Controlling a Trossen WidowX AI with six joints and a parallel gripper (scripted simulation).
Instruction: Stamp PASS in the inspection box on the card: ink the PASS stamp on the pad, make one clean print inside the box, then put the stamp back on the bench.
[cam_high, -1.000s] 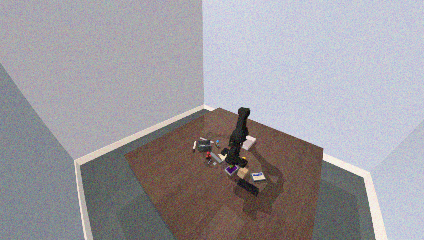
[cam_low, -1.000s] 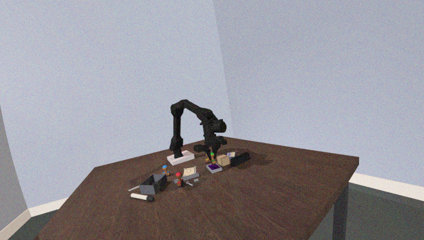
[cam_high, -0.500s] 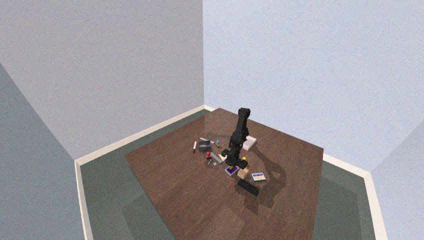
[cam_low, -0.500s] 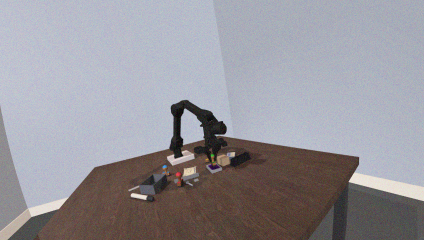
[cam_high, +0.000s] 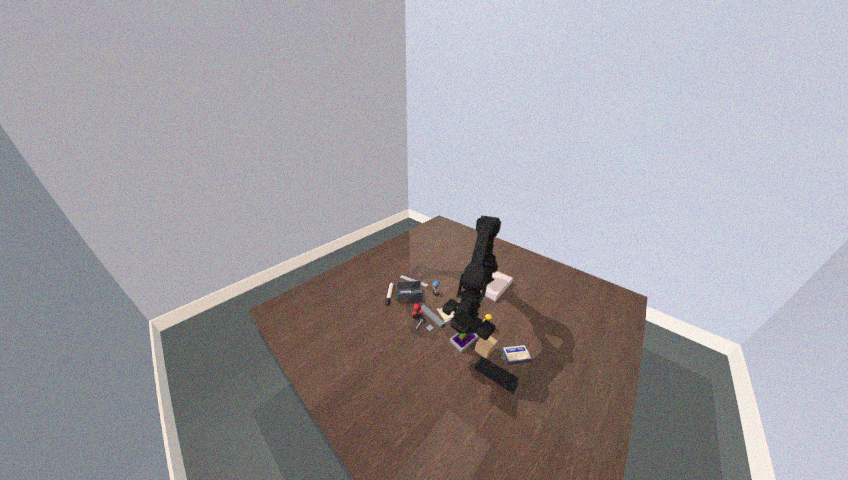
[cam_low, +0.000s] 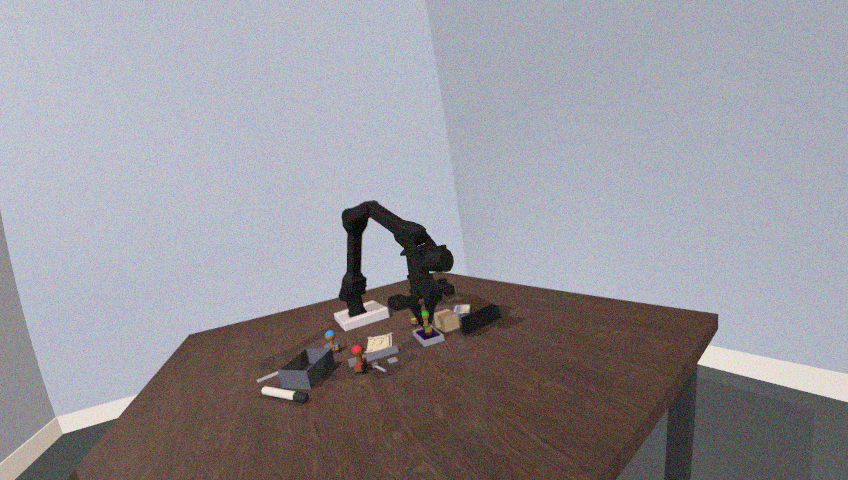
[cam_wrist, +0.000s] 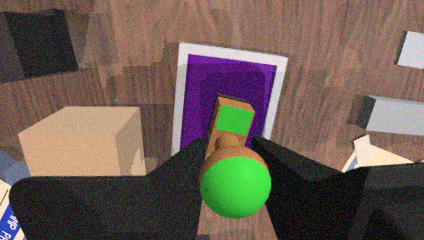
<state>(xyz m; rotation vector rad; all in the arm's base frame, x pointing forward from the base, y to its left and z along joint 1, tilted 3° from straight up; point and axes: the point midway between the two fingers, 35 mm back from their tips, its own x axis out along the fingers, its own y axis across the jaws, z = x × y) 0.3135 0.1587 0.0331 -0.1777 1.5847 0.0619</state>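
Right now the green-knobbed stamp is right at my gripper tip. Also, from my gripper tip: cardboard box: 80 mm to the left, 30 mm behind, 20 mm below; then ink pad: 40 mm below; then yellow stamp: 120 mm behind, 20 mm below, 10 mm to the left.
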